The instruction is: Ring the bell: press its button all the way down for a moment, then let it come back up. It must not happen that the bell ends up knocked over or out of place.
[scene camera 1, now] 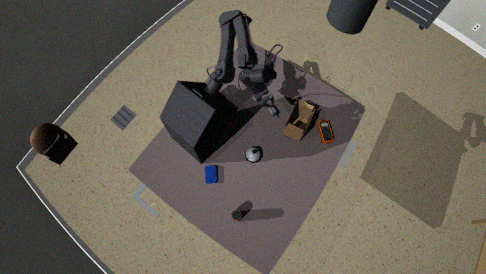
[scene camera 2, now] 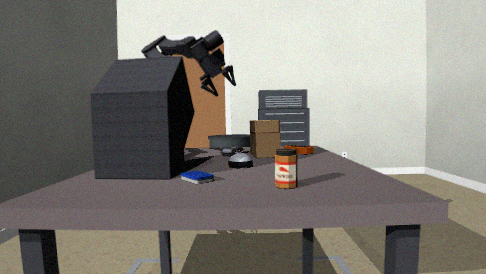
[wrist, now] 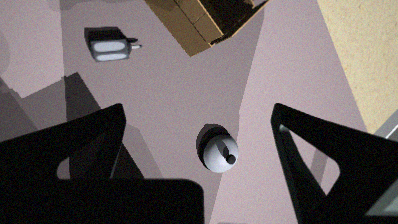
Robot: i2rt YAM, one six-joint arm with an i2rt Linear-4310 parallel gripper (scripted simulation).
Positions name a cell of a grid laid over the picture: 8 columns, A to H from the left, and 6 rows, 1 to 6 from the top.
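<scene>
Visible to me: a brown cardboard box (scene camera 2: E4), a bell (wrist: E4), a jar (scene camera 2: E4) and my gripper (wrist: D3). The wrist view does not show the jar, which is hidden by my gripper.
</scene>
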